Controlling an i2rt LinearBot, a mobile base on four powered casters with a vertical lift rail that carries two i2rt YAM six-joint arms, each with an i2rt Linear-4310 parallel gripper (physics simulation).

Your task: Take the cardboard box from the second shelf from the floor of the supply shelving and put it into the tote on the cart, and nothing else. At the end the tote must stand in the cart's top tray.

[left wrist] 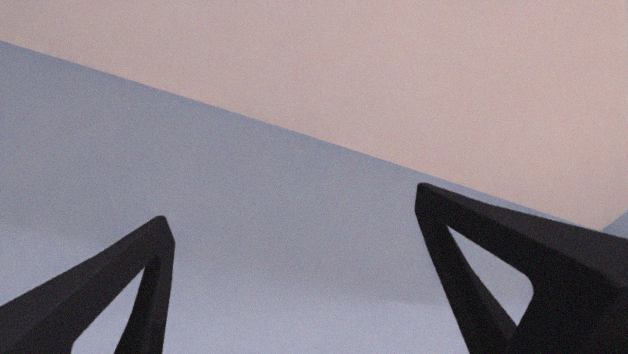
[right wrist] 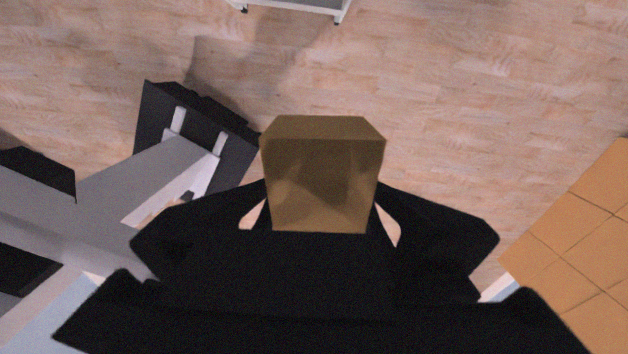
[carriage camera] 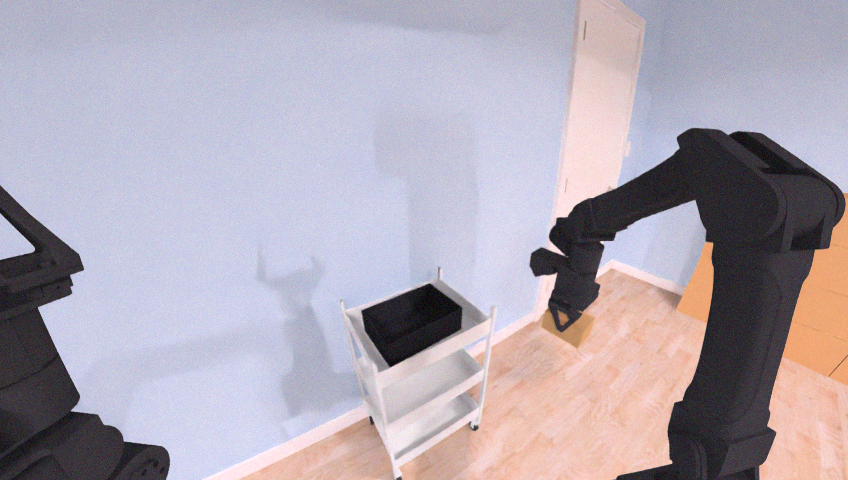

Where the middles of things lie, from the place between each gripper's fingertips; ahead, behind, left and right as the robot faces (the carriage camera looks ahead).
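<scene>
From my right hand I find the black tote point(carriage camera: 400, 327) 360 mm to the left and 310 mm ahead, and it is 230 mm below that hand.
My left gripper, for its part, is 300 mm to the left of the black tote and 600 mm short of it, and it is 640 mm above the tote.
</scene>
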